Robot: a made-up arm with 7 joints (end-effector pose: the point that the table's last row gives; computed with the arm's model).
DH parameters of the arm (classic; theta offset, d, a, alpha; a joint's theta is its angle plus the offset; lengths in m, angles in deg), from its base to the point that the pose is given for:
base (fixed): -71.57 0 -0.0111 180
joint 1: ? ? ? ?
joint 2: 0 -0.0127 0.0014 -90
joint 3: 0 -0.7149 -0.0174 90
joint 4: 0 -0.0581 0.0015 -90
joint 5: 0 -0.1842 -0.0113 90
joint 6: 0 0.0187 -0.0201 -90
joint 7: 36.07 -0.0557 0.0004 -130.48
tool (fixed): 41.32 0.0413 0 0
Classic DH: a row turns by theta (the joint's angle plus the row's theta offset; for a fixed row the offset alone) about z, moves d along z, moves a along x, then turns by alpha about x.
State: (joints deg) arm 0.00 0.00 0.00 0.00 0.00 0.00 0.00
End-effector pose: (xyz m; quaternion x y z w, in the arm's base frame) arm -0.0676 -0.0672 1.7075 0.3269 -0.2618 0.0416 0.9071
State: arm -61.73 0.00 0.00 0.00 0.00 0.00 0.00
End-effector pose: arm 0.0346 -0.0827 1.7075 0.4149 -0.0571 0.5011 0.7573
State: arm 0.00 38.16 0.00 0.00 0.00 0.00 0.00
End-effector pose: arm 0.5526 -0.0672 1.5373 0.3225 0.0491 -0.0675 0.9429
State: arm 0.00 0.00 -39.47 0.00 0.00 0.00 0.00
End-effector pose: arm -0.0113 -0.0940 1.7075 0.3961 -0.1361 0.3455 0.8398
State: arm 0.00 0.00 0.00 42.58 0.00 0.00 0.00
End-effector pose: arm 0.1256 -0.0672 1.6697 0.3197 0.0854 -0.0799 0.9403
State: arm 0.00 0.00 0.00 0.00 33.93 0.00 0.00
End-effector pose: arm -0.0630 -0.0383 1.7075 0.2363 -0.3458 -0.2249 0.8798
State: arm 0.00 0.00 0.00 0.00 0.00 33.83 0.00
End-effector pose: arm -0.0152 -0.0672 1.7148 0.3248 0.0134 -0.0553 0.9441
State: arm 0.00 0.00 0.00 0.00 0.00 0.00 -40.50
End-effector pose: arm -0.0466 -0.0729 1.7075 0.3973 -0.1325 0.3530 0.8367
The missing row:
joint 1: -71.57 -0.7259 0 90
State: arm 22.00 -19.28 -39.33 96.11 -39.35 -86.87 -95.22
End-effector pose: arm -0.0420 0.0429 1.5209 0.5140 -0.0395 0.7879 0.3368
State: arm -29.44 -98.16 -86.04 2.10 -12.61 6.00 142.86
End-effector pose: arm -0.8273 -0.5160 0.5990 0.5248 -0.8038 0.0014 0.2802
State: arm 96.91 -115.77 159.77 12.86 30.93 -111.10 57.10
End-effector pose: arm 0.0943 0.7675 0.3992 0.2449 -0.1542 0.3569 0.8882
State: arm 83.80 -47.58 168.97 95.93 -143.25 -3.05 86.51
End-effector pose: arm -0.0128 0.6740 0.9774 -0.2078 0.9161 0.0766 0.3342
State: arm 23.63 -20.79 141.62 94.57 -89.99 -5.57 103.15
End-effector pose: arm -0.4996 0.1472 1.3183 -0.6202 0.1410 0.7517 0.1744
